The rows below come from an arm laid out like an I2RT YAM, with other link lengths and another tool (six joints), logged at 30 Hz.
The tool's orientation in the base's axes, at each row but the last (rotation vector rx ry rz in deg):
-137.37 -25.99 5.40
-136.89 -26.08 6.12
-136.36 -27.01 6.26
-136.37 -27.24 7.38
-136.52 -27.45 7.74
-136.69 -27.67 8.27
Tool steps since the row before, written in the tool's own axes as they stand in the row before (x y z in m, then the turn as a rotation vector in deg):
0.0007 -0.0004 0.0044 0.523 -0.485 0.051
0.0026 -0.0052 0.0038 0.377 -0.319 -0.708
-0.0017 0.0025 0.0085 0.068 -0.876 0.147
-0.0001 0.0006 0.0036 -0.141 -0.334 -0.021
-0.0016 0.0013 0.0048 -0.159 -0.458 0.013
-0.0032 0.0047 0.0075 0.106 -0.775 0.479
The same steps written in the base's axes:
-0.0003 0.0033 -0.0031 0.336 0.554 0.301
0.0002 0.0069 0.0006 0.398 -0.086 0.761
-0.0026 0.0030 -0.0081 -0.234 0.721 0.468
-0.0007 0.0018 -0.0031 -0.227 0.165 0.230
-0.0022 0.0015 -0.0045 -0.289 0.265 0.285
-0.0033 0.0001 -0.0088 -0.247 0.871 0.147

